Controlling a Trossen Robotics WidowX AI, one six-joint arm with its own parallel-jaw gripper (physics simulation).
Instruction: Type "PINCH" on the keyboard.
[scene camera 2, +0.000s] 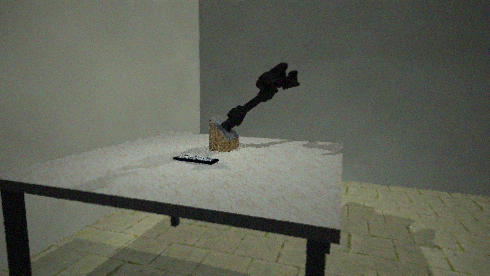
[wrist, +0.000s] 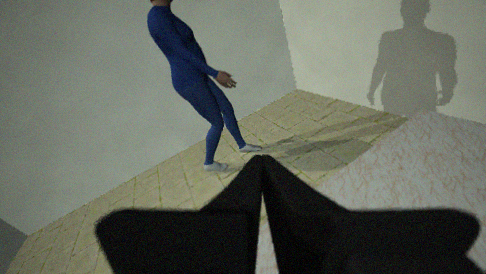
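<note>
A dark keyboard with pale keys lies flat on the table, in front of the arm's base, in the scene view. Its letters are too small to read there, and the keyboard does not show in the wrist view. My gripper is raised high above the table, up and to the right of the keyboard and well apart from it. In the wrist view its two black fingertips meet, with no object between them.
The pale table has a dark edge. The arm's wooden base block stands behind the keyboard. A person in blue stands on the tiled floor beyond the table, near the grey wall.
</note>
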